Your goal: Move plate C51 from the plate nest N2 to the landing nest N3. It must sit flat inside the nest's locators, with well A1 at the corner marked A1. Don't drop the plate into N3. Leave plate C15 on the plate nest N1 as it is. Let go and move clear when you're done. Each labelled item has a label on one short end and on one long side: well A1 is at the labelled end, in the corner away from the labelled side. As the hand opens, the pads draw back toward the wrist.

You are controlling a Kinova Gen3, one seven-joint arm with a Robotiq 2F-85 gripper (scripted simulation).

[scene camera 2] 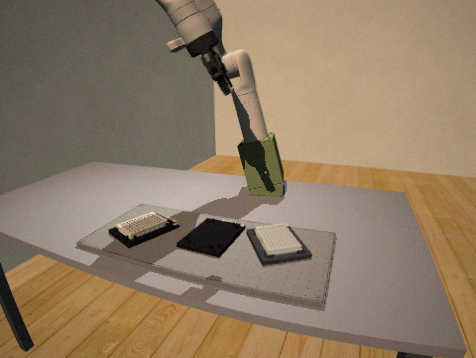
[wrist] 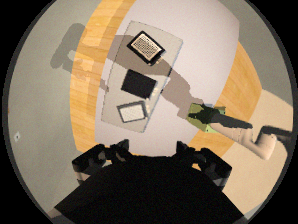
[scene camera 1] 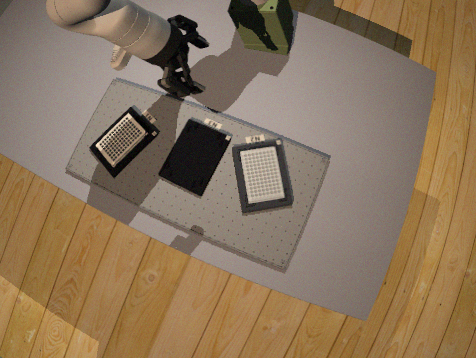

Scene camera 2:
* my gripper: 229,91
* landing nest N3: 223,232
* plate nest N2: 259,249
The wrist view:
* my gripper: 152,145
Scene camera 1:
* my gripper: 203,67
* landing nest N3: 196,153
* plate nest N2: 275,203
